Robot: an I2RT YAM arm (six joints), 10 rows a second.
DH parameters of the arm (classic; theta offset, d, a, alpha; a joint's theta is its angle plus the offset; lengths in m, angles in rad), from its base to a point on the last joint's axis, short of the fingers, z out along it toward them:
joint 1: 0 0.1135 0.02 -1.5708
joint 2: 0 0 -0.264 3.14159
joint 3: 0.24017 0 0.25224 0
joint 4: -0.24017 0 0.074 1.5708
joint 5: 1.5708 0 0 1.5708
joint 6: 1.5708 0.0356 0 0
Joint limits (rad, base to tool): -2.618..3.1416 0..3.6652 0..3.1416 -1.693..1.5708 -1.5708..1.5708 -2.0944..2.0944
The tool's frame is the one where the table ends.
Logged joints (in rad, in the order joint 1, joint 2, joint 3, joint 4, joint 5, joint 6), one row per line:
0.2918 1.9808 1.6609 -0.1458 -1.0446 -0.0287
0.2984 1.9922 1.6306 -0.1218 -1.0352 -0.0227
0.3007 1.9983 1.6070 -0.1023 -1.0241 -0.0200
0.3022 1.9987 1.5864 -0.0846 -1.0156 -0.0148
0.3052 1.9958 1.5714 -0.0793 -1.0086 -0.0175
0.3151 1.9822 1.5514 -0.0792 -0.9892 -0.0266
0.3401 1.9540 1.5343 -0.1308 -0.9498 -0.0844
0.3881 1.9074 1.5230 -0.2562 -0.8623 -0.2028
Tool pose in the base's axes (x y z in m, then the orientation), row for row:
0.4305 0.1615 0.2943 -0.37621 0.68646 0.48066 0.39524
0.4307 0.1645 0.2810 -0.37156 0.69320 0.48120 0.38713
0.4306 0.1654 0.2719 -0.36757 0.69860 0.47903 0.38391
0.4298 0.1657 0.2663 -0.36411 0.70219 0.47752 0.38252
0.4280 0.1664 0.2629 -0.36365 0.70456 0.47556 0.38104
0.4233 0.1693 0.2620 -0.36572 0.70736 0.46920 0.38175
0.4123 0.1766 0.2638 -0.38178 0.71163 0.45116 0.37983
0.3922 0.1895 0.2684 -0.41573 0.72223 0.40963 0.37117
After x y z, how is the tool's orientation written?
As a quaternion, x y z w.
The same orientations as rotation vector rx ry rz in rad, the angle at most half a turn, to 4 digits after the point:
-0.9538 1.7404 1.2186
-0.9456 1.7642 1.2247
-0.9369 1.7806 1.2210
-0.9287 1.7910 1.2179
-0.9281 1.7983 1.2138
-0.9331 1.8048 1.1971
-0.9750 1.8173 1.1522
-1.0660 1.8520 1.0504

